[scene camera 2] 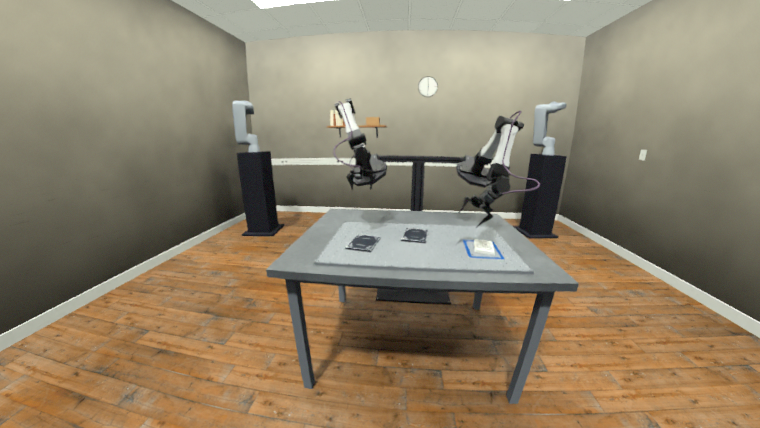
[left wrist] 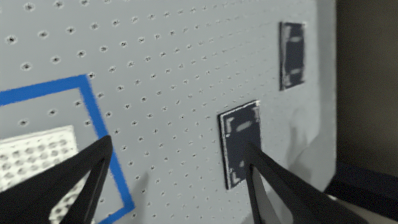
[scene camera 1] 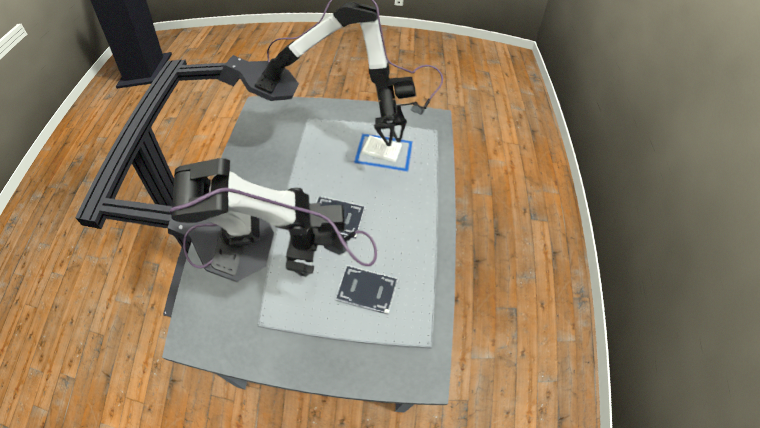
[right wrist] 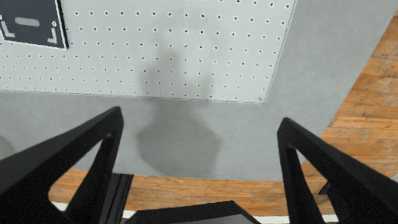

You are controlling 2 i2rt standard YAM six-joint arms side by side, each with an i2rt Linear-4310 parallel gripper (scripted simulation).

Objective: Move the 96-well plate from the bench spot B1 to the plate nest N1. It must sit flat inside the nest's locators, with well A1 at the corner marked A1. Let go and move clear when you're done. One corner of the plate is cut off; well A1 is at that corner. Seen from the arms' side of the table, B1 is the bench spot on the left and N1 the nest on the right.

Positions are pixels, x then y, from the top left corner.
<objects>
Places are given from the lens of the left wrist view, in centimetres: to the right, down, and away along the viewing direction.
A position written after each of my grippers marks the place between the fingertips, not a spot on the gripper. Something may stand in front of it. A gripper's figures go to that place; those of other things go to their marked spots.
my left gripper (left wrist: 180, 145): -1, 2, 14
dark nest (left wrist: 236, 143): 8, 6, 39
</objects>
